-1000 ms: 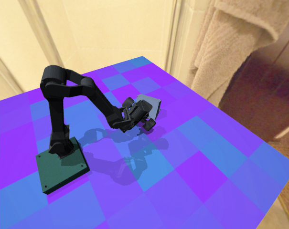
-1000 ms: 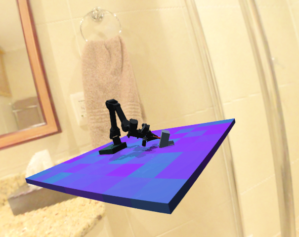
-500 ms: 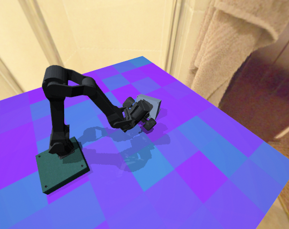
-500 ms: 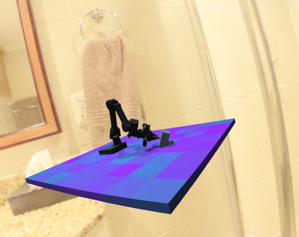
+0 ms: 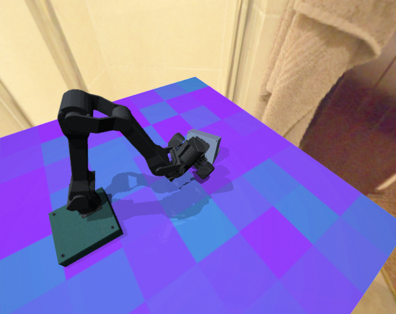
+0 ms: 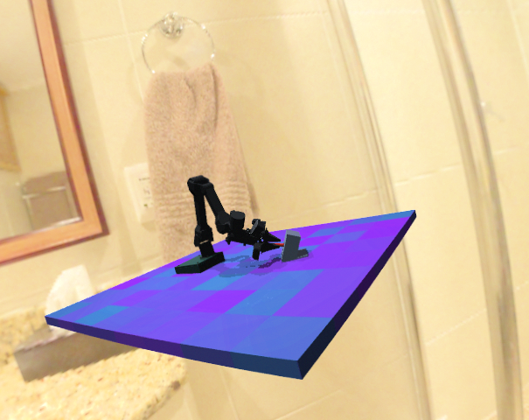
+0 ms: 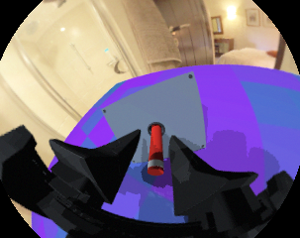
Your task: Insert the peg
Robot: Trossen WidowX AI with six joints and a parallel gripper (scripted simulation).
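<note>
Now: gripper tip 2 cm past the red round peg and 1 cm to the left of it. Round my gripper tip: panel: 3 cm ahead, 2 cm to the left, 2 cm below.
</note>
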